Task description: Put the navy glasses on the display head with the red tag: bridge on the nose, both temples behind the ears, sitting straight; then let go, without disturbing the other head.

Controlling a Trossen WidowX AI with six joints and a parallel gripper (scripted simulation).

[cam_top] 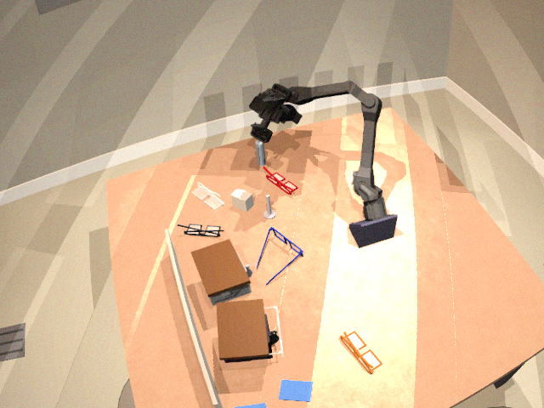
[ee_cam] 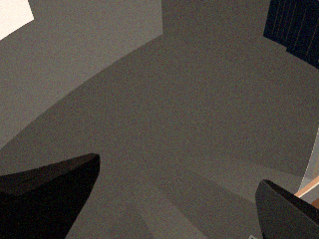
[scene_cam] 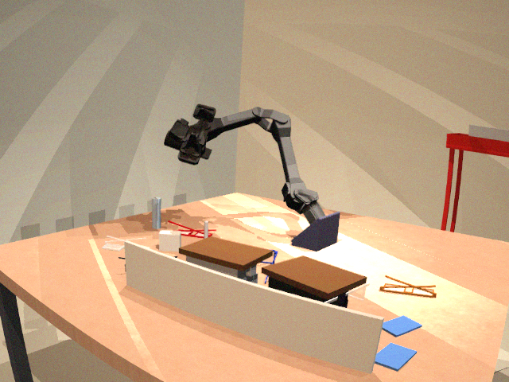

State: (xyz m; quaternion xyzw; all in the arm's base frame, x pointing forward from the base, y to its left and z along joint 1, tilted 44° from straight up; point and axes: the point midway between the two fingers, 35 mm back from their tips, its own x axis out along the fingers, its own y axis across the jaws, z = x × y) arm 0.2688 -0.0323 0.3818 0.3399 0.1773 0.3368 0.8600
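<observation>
Right now my gripper tip is 1 cm short of the white post, 5 cm to the right of it and 34 cm above it. Also, from my gripper tip: display head: 21 cm ahead, 50 cm to the left, 30 cm below; white cube: 8 cm ahead, 3 cm to the right, 33 cm below; long white board: 36 cm ahead, 38 cm to the left, 31 cm below.
</observation>
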